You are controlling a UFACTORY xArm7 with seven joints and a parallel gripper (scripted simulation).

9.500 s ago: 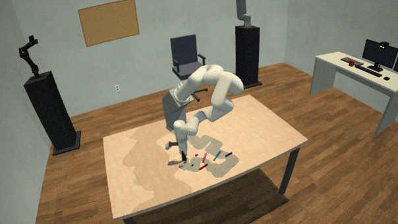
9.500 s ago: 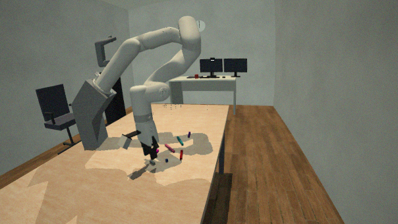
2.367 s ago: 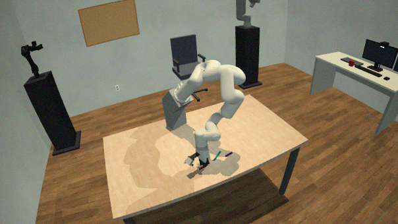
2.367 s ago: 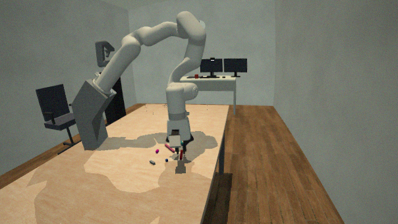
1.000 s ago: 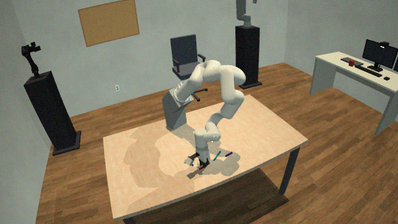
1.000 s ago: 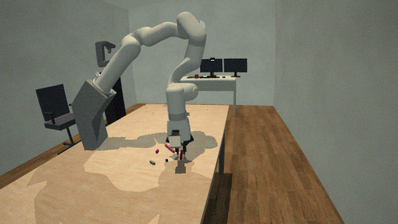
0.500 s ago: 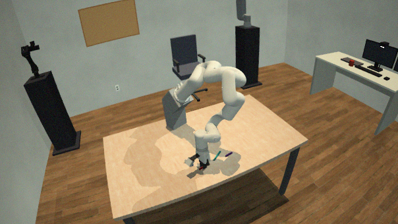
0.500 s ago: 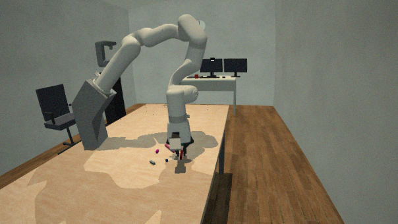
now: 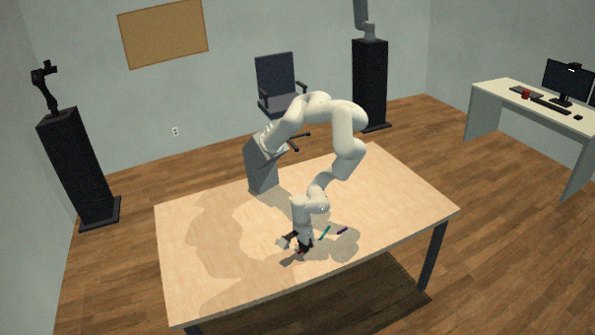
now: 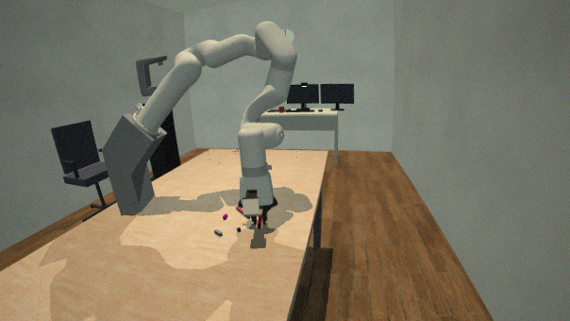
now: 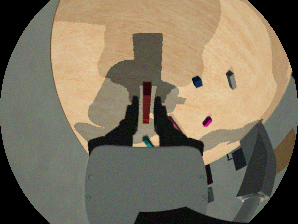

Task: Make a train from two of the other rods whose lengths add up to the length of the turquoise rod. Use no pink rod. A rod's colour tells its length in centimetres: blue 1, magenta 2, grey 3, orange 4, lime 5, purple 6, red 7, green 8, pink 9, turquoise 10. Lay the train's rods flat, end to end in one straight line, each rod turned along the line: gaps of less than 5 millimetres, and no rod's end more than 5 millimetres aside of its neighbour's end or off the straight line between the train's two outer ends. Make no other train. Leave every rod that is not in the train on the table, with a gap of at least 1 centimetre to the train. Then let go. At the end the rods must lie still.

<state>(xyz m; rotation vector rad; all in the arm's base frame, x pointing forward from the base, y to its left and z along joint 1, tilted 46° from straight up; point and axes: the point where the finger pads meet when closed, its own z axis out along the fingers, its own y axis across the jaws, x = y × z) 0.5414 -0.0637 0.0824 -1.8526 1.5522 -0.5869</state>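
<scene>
My hand is 2 cm above the red rod. Round my hand: pink rod (8 cm behind, 4 cm to the left, 2 cm below); tiny blue rod (5 cm behind, 6 cm to the right, 2 cm below); magenta rod (13 cm behind, 2 cm below).
</scene>
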